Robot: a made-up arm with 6 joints. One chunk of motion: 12 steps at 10 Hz.
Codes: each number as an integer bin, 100 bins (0 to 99) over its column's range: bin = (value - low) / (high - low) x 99, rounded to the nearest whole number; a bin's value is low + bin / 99 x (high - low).
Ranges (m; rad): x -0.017..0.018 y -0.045..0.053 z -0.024..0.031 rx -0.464..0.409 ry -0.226..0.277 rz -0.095..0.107
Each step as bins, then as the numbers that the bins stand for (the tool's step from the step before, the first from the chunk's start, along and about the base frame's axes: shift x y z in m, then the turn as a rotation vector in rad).
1 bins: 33 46 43 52 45 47
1 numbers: -0.00533 0.00054 -0.00011 -0.00545 0.00264 0.00090
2 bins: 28 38 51 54 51 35
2 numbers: -0.00710 -0.00738 0.00433 0.01218 0.03312 -0.02359
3 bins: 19 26 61 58 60 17
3 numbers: -0.01028 -0.01926 0.00989 0.04745 0.07885 -0.06031
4 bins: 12 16 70 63 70 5
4 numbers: -0.01276 -0.02916 0.01489 0.09155 0.12966 -0.08480
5 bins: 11 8 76 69 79 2
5 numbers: -0.01311 -0.03708 0.01822 0.14445 0.17538 -0.09092
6 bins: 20 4 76 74 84 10
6 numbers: -0.00993 -0.04104 0.01822 0.18855 0.20079 -0.07460
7 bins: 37 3 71 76 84 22
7 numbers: -0.00392 -0.04203 0.01544 0.20618 0.20079 -0.05011
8 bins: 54 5 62 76 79 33
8 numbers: 0.00209 -0.04005 0.01044 0.20618 0.17538 -0.02767
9 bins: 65 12 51 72 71 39
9 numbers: 0.00598 -0.03312 0.00433 0.17091 0.13474 -0.01542
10 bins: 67 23 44 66 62 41
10 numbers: 0.00669 -0.02223 0.00044 0.11800 0.08901 -0.01134
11 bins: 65 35 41 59 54 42
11 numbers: 0.00598 -0.01035 -0.00122 0.05627 0.04836 -0.00930
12 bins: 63 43 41 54 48 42
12 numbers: 0.00527 -0.00243 -0.00122 0.01218 0.01788 -0.00930
